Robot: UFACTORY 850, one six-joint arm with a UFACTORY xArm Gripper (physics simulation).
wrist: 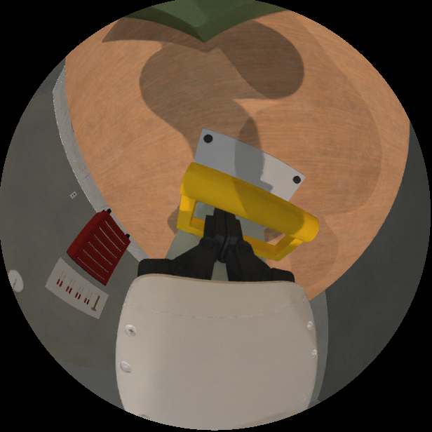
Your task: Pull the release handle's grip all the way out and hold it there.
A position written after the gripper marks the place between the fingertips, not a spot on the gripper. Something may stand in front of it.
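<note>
The gripper [220, 215] is visible, together with a yellow release handle grip [200, 183] and a grey mounting plate [227, 154].
</note>
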